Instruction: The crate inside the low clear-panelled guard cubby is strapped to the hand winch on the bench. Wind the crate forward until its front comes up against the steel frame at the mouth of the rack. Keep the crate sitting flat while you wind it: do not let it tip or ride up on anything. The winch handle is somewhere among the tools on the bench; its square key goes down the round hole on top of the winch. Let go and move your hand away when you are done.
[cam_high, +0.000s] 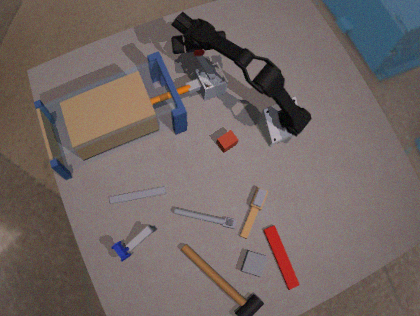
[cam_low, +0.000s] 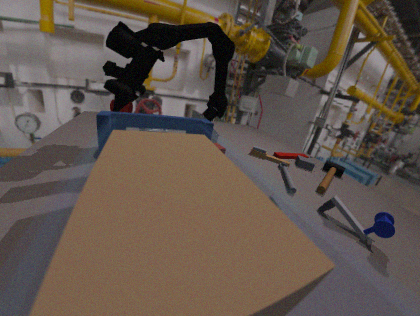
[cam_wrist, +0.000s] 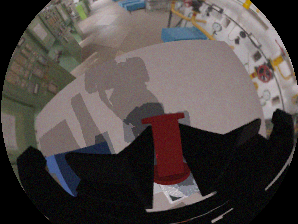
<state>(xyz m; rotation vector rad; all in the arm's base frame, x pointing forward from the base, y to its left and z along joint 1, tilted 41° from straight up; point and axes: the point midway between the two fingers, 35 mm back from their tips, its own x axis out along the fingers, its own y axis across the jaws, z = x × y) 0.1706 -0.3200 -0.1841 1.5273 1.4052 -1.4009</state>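
My gripper tip is now 50 mm to the right of the red-knobbed crank and 30 mm above it. The rest, counted from my gripper tip: blue steel frame 160 mm ahead, 110 mm to the left, 30 mm below; then red knob 10 mm ahead, 20 mm to the left; then grey winch 20 mm behind, 110 mm to the left, 100 mm below.
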